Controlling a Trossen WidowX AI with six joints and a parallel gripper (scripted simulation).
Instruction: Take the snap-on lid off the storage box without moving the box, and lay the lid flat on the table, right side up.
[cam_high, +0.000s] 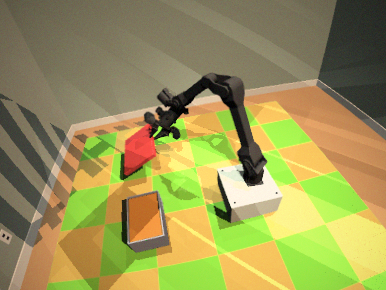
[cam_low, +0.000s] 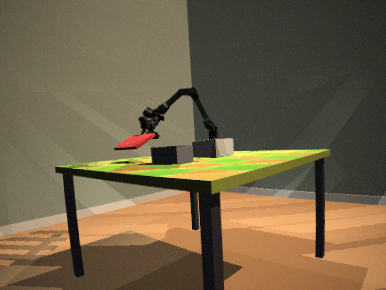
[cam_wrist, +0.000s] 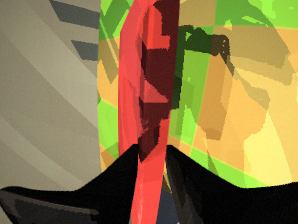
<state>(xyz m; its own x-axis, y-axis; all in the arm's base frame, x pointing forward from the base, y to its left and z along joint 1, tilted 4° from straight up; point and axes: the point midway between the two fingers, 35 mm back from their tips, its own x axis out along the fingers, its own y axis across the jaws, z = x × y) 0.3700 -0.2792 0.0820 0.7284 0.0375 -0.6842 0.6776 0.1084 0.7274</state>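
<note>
My gripper tip is now 7 cm short of the red lid, 1 cm to the right of it and 3 cm above it. Also, from my gripper tip: grey storage box: 4 cm ahead, 35 cm to the left, 12 cm below.
</note>
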